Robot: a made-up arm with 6 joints. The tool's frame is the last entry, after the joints. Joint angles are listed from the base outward.
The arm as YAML. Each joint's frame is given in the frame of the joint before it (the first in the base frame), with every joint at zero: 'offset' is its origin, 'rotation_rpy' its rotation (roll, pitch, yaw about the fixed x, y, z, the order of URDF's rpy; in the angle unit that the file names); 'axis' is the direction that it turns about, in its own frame. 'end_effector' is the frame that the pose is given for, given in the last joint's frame.
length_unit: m
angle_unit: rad
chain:
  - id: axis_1
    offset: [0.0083, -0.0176, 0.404]
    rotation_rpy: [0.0, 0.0, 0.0]
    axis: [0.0, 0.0, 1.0]
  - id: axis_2
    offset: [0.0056, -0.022, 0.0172]
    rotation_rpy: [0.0, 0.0, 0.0]
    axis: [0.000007, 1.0, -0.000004]
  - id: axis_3
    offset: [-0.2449, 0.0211, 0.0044]
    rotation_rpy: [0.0, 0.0, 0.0]
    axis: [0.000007, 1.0, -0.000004]
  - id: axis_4
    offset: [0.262, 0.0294, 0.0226]
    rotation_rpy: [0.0, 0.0, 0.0]
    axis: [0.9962, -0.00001, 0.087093]
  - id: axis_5
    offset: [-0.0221, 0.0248, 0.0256]
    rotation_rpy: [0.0, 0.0, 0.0]
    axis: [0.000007, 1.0, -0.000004]
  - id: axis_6
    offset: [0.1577, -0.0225, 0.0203]
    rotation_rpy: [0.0, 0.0, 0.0]
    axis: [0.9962, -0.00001, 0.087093]
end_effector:
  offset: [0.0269, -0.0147, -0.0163]
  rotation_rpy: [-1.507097, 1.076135, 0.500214]
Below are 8 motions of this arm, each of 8 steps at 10 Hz.
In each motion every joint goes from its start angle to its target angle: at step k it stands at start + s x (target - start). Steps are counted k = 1, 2, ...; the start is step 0. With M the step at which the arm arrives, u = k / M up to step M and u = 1 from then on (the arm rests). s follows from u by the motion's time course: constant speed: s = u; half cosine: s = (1 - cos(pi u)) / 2; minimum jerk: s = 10 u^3 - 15 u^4 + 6 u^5.
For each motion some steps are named. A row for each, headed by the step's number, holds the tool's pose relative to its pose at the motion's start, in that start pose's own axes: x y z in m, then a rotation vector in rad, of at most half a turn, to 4 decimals.
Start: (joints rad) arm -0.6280 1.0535 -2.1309 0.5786 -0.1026 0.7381
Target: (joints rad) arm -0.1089 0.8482 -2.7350 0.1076 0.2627 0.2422
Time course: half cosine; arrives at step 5
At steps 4, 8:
4: -0.1436 -0.0636 0.2485 -0.5328 0.2202 0.0531
8: -0.1760 -0.0653 0.2635 -0.5661 0.2642 0.0224

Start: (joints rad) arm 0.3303 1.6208 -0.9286 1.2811 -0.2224 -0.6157
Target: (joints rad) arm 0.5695 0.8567 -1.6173 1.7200 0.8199 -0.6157
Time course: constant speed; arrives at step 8
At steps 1, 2, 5, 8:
1: -0.0186 -0.0117 0.0647 -0.1662 -0.1348 -0.0261
2: -0.0432 -0.0104 0.1337 -0.3511 -0.2605 -0.0409
5: -0.1446 0.0878 0.3304 -1.0022 -0.5537 -0.0277
8: -0.2506 0.3159 0.4271 -1.7624 -0.6535 0.0421

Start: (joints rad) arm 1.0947 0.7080 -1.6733 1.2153 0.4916 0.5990
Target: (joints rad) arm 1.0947 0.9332 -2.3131 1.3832 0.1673 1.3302
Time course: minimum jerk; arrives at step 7
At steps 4, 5, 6, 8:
4: 0.0248 -0.0504 0.1209 -0.2032 -0.5483 -0.1585
5: 0.0295 -0.0565 0.1635 -0.2583 -0.7634 -0.1713
6: 0.0310 -0.0573 0.1861 -0.2832 -0.8837 -0.1686
8: 0.0312 -0.0572 0.1904 -0.2875 -0.9069 -0.1673

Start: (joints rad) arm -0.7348 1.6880 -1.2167 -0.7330 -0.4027 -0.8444
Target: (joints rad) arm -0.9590 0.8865 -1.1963 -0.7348 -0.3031 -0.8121
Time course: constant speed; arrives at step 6
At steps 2, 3, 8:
2: -0.0350 0.0999 -0.0622 0.2092 0.1089 0.0884
3: -0.0592 0.1512 -0.0825 0.3112 0.1669 0.1340
8: -0.1560 0.2966 -0.0989 0.6056 0.3565 0.2730

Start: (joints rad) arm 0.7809 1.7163 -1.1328 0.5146 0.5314 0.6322
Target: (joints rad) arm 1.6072 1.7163 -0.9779 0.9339 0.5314 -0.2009
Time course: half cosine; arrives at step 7
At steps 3, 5, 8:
3: 0.1161 0.0390 -0.0085 -0.1362 0.2343 0.4189
5: 0.2166 0.1131 -0.0374 -0.3174 0.4657 0.8610
8: 0.2500 0.1535 -0.0559 -0.4084 0.5586 1.0531

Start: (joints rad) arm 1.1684 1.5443 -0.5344 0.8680 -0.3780 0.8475
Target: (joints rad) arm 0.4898 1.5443 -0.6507 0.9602 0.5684 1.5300
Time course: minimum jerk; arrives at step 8
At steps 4, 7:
4: -0.0326 -0.0078 -0.0191 0.4955 -0.4215 -0.2642
7: -0.0610 -0.0058 -0.0092 0.9280 -0.8796 -0.5101

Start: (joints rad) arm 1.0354 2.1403 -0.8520 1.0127 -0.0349 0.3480
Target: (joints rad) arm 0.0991 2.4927 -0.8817 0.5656 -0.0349 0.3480
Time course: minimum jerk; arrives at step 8
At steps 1, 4, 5, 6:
1: -0.0038 -0.0020 -0.0022 0.0071 -0.0014 -0.0071
4: -0.1075 -0.0321 -0.0855 0.2376 -0.0753 -0.1777
5: -0.1440 -0.0281 -0.1321 0.3467 -0.1331 -0.2296
6: -0.1649 -0.0189 -0.1688 0.4268 -0.1882 -0.2585

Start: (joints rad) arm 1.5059 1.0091 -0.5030 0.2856 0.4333 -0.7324
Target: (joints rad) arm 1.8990 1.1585 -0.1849 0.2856 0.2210 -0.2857
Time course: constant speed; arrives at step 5
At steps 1, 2, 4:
1: 0.0250 -0.0124 0.0169 -0.0333 -0.0719 0.0201
2: 0.0507 -0.0208 0.0344 -0.0604 -0.1400 0.0473
4: 0.1030 -0.0251 0.0683 -0.0945 -0.2622 0.1192

